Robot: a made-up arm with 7 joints. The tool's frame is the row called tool. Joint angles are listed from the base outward. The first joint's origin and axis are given. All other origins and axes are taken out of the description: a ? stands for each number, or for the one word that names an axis. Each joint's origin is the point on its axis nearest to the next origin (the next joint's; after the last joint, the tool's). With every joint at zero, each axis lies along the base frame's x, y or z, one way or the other. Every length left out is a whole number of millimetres.
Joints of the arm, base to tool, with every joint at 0 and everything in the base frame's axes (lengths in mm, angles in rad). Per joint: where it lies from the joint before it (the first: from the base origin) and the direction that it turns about. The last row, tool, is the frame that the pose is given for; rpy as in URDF.
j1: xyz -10 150 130 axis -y
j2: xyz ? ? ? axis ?
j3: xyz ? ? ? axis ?
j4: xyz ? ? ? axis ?
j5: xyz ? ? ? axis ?
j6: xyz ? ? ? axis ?
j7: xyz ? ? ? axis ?
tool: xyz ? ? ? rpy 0 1.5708 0
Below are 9 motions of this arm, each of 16 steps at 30 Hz.
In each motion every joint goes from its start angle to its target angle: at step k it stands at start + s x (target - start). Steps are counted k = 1, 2, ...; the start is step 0. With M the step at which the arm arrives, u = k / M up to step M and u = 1 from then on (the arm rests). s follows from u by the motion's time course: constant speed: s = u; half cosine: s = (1 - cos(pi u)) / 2; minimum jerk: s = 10 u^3 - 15 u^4 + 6 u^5.
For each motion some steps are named. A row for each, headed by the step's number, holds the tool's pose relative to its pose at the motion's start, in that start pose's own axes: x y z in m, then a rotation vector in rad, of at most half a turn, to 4 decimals.
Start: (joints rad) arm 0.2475 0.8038 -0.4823 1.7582 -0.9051 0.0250 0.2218
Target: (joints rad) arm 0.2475 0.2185 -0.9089 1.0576 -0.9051 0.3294 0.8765
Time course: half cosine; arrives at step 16
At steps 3, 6, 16:
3: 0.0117 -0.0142 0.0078 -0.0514 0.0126 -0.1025
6: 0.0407 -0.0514 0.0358 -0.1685 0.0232 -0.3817
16: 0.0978 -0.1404 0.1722 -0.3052 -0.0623 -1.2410

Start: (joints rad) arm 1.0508 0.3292 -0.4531 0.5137 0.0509 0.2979 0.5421
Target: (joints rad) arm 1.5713 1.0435 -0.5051 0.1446 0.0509 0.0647 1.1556
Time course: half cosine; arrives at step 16
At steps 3, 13, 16:
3: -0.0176 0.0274 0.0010 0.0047 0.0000 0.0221
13: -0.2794 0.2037 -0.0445 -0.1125 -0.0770 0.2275
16: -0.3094 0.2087 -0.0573 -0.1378 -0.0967 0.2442

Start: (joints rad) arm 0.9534 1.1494 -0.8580 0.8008 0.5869 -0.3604 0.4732
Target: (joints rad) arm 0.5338 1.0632 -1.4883 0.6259 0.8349 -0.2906 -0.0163
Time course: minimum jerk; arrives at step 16
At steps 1, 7, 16:
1: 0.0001 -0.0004 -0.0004 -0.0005 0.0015 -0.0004
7: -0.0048 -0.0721 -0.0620 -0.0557 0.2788 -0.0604
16: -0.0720 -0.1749 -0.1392 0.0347 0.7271 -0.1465

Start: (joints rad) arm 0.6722 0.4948 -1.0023 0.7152 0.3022 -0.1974 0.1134
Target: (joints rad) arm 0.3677 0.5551 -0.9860 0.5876 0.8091 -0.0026 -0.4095
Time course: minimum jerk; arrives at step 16
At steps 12, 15, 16:
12: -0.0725 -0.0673 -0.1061 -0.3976 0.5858 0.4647
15: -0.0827 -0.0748 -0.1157 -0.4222 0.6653 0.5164
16: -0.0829 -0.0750 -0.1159 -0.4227 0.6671 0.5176

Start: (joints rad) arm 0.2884 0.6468 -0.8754 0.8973 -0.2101 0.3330 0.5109
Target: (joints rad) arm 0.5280 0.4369 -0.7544 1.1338 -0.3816 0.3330 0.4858
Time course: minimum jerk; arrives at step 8
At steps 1, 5, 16:
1: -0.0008 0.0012 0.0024 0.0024 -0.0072 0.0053
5: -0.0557 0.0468 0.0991 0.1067 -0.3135 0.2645
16: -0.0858 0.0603 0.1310 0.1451 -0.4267 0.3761

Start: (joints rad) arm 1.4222 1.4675 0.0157 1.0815 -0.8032 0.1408 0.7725
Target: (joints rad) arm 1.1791 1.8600 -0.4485 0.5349 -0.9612 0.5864 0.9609
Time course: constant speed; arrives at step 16
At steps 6, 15, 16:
6: 0.0267 -0.0186 -0.0307 0.1109 0.4176 -0.2439
15: 0.0284 -0.0266 -0.1086 0.2575 1.1409 -0.4016
16: 0.0253 -0.0246 -0.1182 0.2714 1.2255 -0.4010

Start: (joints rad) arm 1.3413 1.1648 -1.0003 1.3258 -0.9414 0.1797 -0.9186
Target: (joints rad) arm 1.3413 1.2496 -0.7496 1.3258 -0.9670 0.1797 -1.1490
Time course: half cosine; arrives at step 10
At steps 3, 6, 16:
3: 0.0018 0.0035 -0.0135 0.0406 0.0309 0.0667
6: 0.0050 0.0129 -0.0427 0.1350 0.0896 0.2127
16: 0.0066 0.0218 -0.0650 0.2131 0.1265 0.3258

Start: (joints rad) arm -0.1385 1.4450 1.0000 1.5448 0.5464 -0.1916 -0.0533
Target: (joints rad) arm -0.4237 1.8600 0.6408 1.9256 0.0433 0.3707 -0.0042
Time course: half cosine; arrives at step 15
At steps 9, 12, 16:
9: 0.0400 -0.1161 0.0590 0.4465 0.0727 -0.6153
12: 0.0318 -0.1605 0.0776 0.6280 0.0430 -0.7922
16: 0.0256 -0.1761 0.0842 0.6958 0.0227 -0.8506

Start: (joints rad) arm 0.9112 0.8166 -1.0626 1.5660 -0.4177 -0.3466 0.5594
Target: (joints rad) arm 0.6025 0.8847 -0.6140 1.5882 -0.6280 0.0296 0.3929
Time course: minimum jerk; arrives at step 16
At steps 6, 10, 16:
6: -0.0149 -0.0103 -0.0029 -0.0599 0.1582 0.0758
10: -0.0418 -0.0281 -0.0061 -0.1421 0.4342 0.1878
16: -0.0595 -0.0391 -0.0068 -0.1795 0.6127 0.2488

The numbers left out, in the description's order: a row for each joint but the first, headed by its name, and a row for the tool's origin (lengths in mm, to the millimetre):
j2: xyz -20 0 -20, axis +x
j3: xyz 0 0 -250, axis +z
j4: xyz 20 10 0, axis -y
j5: xyz 0 0 -210, axis +z
j6: xyz 10 10 0, axis +y
j7: xyz 0 0 0, axis -x
tool: xyz 0 20 10

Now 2 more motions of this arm.
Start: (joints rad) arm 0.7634 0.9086 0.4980 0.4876 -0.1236 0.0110 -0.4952
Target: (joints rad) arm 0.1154 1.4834 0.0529 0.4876 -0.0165 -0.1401 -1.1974
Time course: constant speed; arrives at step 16
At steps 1, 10, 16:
1: 0.0034 0.0103 -0.0012 0.0562 -0.0360 0.0535
10: 0.0265 0.0872 0.0148 0.4997 -0.4774 0.4497
16: 0.0357 0.1169 0.0460 0.7070 -0.8746 0.6081

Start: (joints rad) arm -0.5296 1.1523 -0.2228 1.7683 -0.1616 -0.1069 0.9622
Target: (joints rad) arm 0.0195 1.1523 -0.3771 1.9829 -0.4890 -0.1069 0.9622
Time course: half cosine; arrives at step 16
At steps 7, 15, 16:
7: -0.0209 0.0348 0.0322 0.2305 0.0871 0.1456
15: -0.0585 0.0673 0.0826 0.5487 0.2588 0.3787
16: -0.0591 0.0676 0.0835 0.5536 0.2620 0.3827

